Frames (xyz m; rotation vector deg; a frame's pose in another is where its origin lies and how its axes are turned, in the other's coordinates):
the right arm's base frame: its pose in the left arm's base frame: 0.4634 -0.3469 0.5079 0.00 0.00 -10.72
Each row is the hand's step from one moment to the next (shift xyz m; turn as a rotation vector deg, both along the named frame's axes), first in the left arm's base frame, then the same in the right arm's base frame.
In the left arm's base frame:
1: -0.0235 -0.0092 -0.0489 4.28 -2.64 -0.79
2: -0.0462 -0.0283 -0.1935 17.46 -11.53 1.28
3: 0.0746 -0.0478 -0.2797 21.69 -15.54 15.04
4: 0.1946 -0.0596 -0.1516 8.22 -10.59 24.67
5: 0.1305 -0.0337 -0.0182 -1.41 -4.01 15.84
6: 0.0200 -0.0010 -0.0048 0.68 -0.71 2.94
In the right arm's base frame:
1: -0.0214 -0.0134 -0.0489 4.70 -1.80 -0.79
2: -0.0401 -0.0364 -0.1935 19.30 -8.08 1.28
3: 0.0822 -0.0331 -0.2797 24.20 -11.23 15.04
4: 0.2023 -0.0224 -0.1516 10.05 -8.88 24.67
5: 0.1345 -0.0088 -0.0182 -0.64 -4.20 15.84
6: 0.0198 0.0027 -0.0048 0.80 -0.57 2.94

